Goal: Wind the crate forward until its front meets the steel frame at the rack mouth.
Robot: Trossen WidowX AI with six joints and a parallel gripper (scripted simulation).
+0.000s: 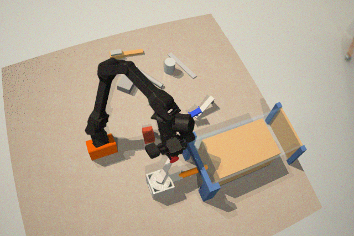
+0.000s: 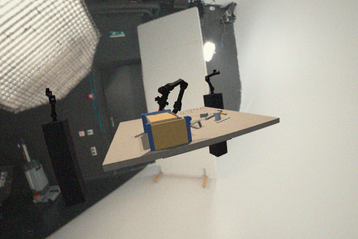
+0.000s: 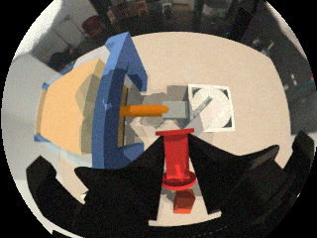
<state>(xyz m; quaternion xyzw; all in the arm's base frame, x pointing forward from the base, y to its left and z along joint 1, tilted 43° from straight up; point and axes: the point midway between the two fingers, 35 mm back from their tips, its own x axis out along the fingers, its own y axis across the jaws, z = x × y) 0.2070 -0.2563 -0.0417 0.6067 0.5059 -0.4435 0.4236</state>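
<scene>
My gripper tip is 40 mm above the red-knobbed winch handle and 30 mm past it. The rest, counted from my gripper tip: hand winch 110 mm below, 100 mm behind, 50 mm to the right; blue steel frame 80 mm ahead, 60 mm to the right, 40 mm below; red knob 20 mm to the left, 10 mm below.
</scene>
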